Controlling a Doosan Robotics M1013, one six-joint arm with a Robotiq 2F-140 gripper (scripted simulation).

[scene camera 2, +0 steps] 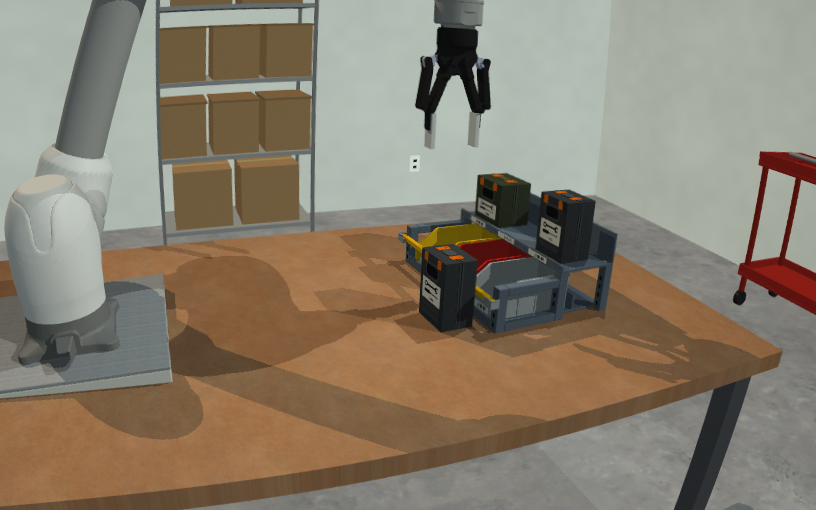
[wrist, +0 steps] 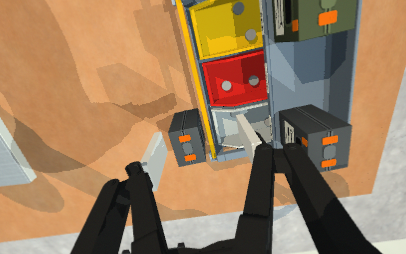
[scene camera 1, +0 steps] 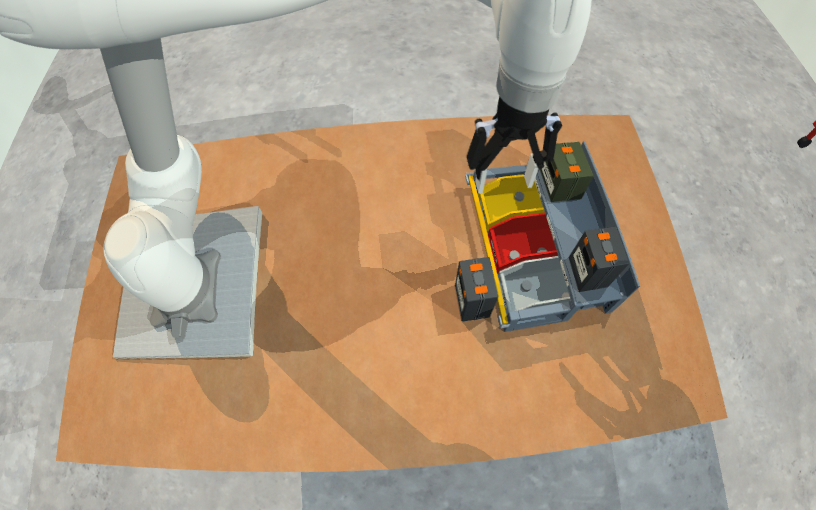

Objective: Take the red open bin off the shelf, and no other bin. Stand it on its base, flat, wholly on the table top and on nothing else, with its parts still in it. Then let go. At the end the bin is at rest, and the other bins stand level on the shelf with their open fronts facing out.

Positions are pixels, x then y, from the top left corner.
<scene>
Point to a red open bin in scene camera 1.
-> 525,234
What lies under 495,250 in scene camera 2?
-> A red open bin.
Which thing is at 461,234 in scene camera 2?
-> A yellow bin.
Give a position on a grey bin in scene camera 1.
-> At 548,282
</scene>
